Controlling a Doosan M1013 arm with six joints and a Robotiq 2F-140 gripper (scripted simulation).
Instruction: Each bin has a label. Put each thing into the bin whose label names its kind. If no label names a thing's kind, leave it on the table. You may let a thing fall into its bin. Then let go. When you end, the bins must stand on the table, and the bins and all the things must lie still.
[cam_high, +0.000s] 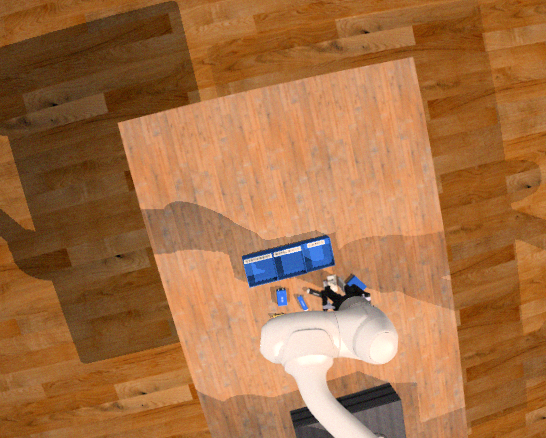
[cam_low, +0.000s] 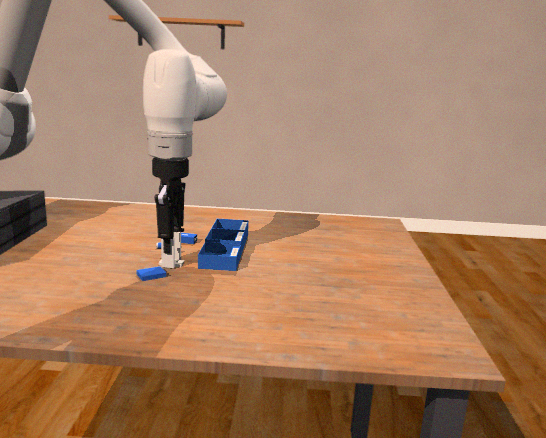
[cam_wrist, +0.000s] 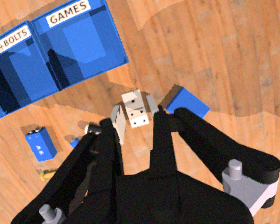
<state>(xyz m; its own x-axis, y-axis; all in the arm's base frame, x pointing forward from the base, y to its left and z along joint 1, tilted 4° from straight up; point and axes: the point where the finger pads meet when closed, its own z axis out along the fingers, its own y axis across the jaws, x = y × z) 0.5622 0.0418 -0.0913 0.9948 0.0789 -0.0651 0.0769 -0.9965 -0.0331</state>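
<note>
The white domino lies 30 mm below my hand. From my hand the other things lie so: blue cylinder 50 mm behind, 90 mm to the left, 30 mm below; then black cylindrical battery 20 mm behind, 50 mm to the left, 30 mm below; then flat blue square 10 mm behind, 70 mm to the right, 30 mm below.
</note>
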